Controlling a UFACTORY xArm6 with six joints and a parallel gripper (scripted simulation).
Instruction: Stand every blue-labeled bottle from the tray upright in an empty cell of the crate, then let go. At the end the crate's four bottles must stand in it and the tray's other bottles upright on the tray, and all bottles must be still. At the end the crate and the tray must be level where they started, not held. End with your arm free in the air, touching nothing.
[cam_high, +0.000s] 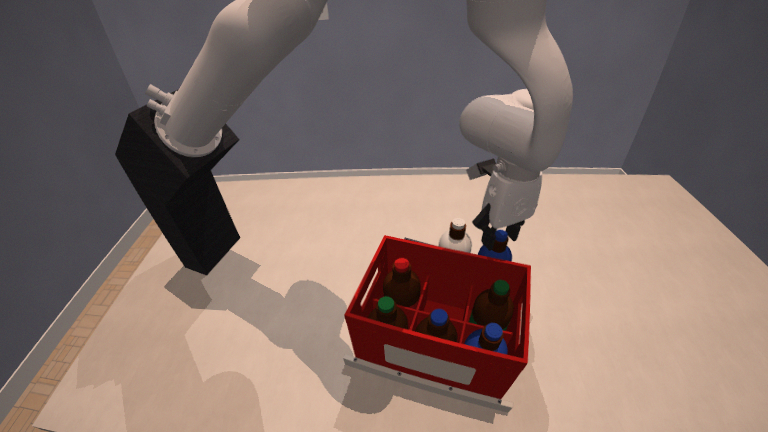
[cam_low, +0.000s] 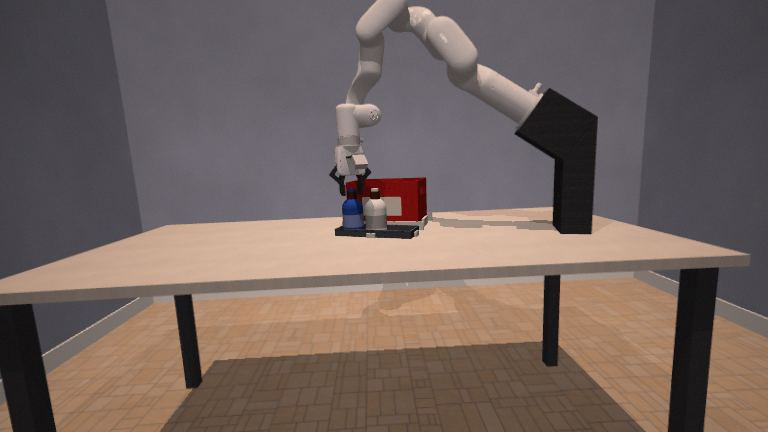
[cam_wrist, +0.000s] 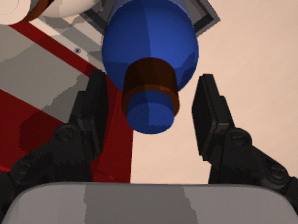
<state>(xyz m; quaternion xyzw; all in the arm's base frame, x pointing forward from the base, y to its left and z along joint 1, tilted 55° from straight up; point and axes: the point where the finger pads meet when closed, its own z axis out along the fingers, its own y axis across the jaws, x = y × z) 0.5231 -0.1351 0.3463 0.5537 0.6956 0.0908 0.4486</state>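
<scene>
Right now my hand is 6 cm past the white-labeled bottle, 7 cm to the right of it and 7 cm above it. Also, from my hand: crate (18 cm behind, 8 cm to the right, 7 cm below); dark tray (6 cm behind, 6 cm to the left, 14 cm below).
</scene>
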